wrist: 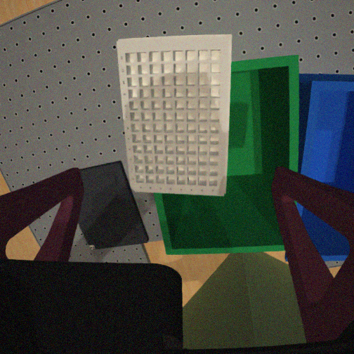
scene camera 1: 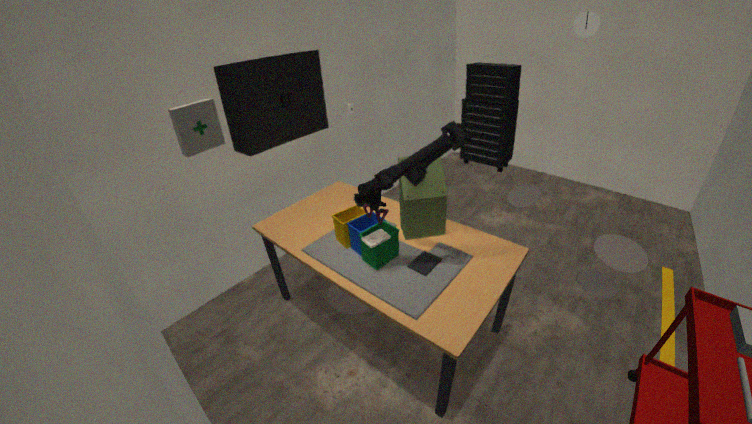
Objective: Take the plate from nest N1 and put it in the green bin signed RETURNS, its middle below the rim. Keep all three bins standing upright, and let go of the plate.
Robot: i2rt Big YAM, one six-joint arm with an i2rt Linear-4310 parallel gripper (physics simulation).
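Frame: origin at the arm's base, x back, y right, z up, level; metres.
Seen in the pictures: gripper, fingertip midpoint: (scene camera 1: 374, 220); arm's base, link origin: (scene camera 1: 413, 174).
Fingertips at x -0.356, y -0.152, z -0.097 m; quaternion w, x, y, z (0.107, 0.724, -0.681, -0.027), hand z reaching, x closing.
Note:
Pixels of each thing's middle, then the offset from my fingertips to it. "spot": a spot on its surface instead. Level surfaces: height alone.
- white plate, body centre: (scene camera 1: 376, 238) dz -0.095, dx -0.005, dy -0.012 m
- green bin, body centre: (scene camera 1: 379, 245) dz -0.190, dx +0.038, dy +0.034 m
- blue bin, body centre: (scene camera 1: 367, 234) dz -0.193, dx +0.035, dy +0.166 m
- yellow bin, body centre: (scene camera 1: 351, 226) dz -0.193, dx -0.003, dy +0.297 m
- dark flat pad, surface spot: (scene camera 1: 425, 262) spot: dz -0.271, dx +0.207, dy -0.153 m
- grey perforated mat, surface height: dz -0.283 m
- wooden table, surface height: dz -0.296 m
The white plate (scene camera 1: 376, 238) (wrist: 175, 117), with its grid of square wells, lies at the top of the green bin (scene camera 1: 380, 256) (wrist: 294, 125). In the wrist view it covers the bin's left rim and sticks out past it; part of the bin's opening shows beside and below it. Whether its middle is below the rim I cannot tell. My gripper (scene camera 1: 376, 213) (wrist: 177, 177) is open and empty, above and behind the plate, apart from it. The green bin, the blue bin (scene camera 1: 354, 238) (wrist: 325, 145) and the yellow bin (scene camera 1: 341, 231) stand upright. The RETURNS sign is not readable.
A dark flat pad (scene camera 1: 425, 262) (wrist: 112, 210) lies on the grey perforated mat (scene camera 1: 410, 297), right of the green bin in the scene view. A tall olive-green box (scene camera 1: 423, 217) (wrist: 245, 305) stands behind the bins on the wooden table (scene camera 1: 294, 215). The blue bin stands close beside the green one.

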